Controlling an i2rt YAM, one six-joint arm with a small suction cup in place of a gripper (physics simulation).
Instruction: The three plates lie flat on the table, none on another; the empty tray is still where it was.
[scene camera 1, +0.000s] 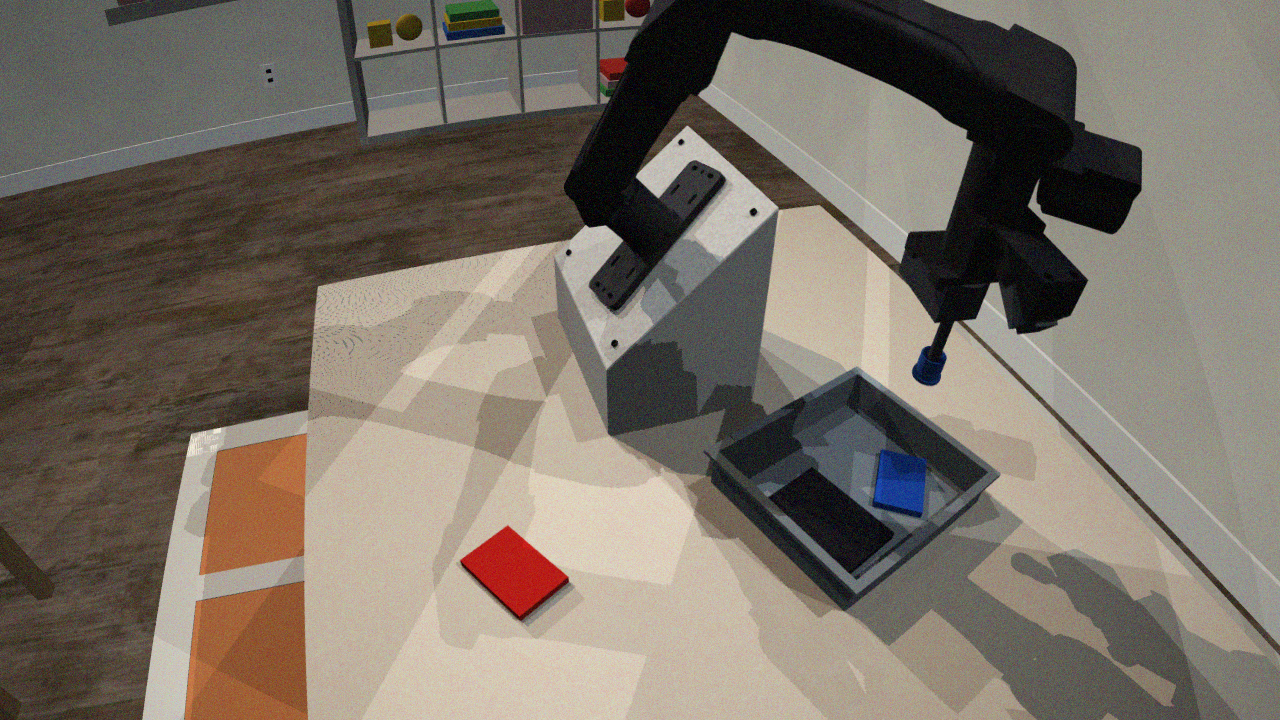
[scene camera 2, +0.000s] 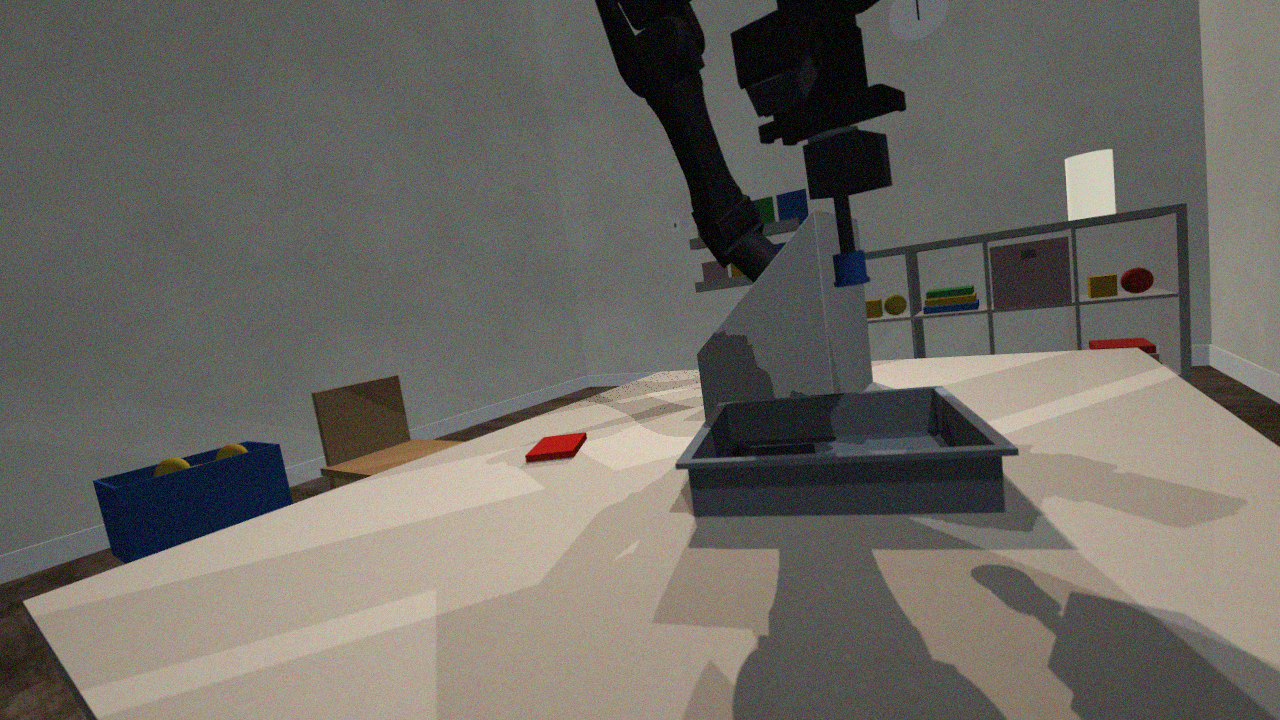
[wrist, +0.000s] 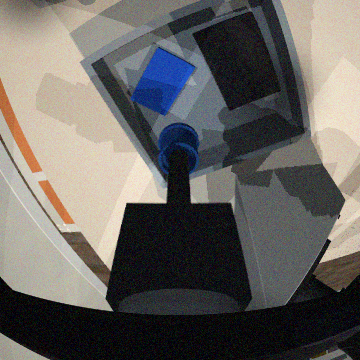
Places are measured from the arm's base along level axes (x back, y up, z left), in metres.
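Pixels of known places: hand, tool point: (scene camera 1: 926, 375) (scene camera 2: 852, 283) (wrist: 178, 140); arm's base, link origin: (scene camera 1: 658, 235) (scene camera 2: 781, 279) (wrist: 296, 286).
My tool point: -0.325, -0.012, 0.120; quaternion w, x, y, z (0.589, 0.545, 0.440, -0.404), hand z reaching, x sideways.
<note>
For each thing: its top centre in the pictures, then the offset to it from my tool point, as dx, dy, dz.
- red plate, top centre: (scene camera 1: 513, 568) (scene camera 2: 557, 443) +0.088, -0.167, -0.402
- grey tray, top centre: (scene camera 2: 827, 419) (scene camera 1: 858, 463) (wrist: 210, 95) +0.021, -0.126, -0.035
- blue plate, top centre: (scene camera 1: 901, 479) (wrist: 160, 82) -0.001, -0.163, +0.024
- larger black plate, top centre: (scene camera 2: 771, 465) (scene camera 1: 827, 518) (wrist: 240, 62) -0.002, -0.163, -0.088
A red plate (scene camera 1: 514, 572) (scene camera 2: 556, 446) lies flat on the table, apart from the tray. A grey tray (scene camera 1: 776, 528) (scene camera 2: 845, 483) (wrist: 122, 120) stands on the table. Inside it a blue plate (scene camera 1: 899, 483) (wrist: 163, 81) and a larger black plate (scene camera 1: 832, 517) (wrist: 237, 60) (scene camera 2: 787, 448) lie flat side by side, apart from each other. The blue plate is hidden by the tray wall in scene camera 2. My suction cup (scene camera 1: 928, 379) (scene camera 2: 851, 281) (wrist: 178, 137) is blue, holds nothing and hangs in the air above the tray's rim near its back corner.
The grey wedge-shaped arm base (scene camera 1: 689, 349) (scene camera 2: 778, 331) (wrist: 280, 220) stands next to the tray. A wall (scene camera 1: 1190, 313) runs along the right side in scene camera 1. A chair (scene camera 2: 362, 420) and a blue box (scene camera 2: 196, 505) stand beyond the table.
</note>
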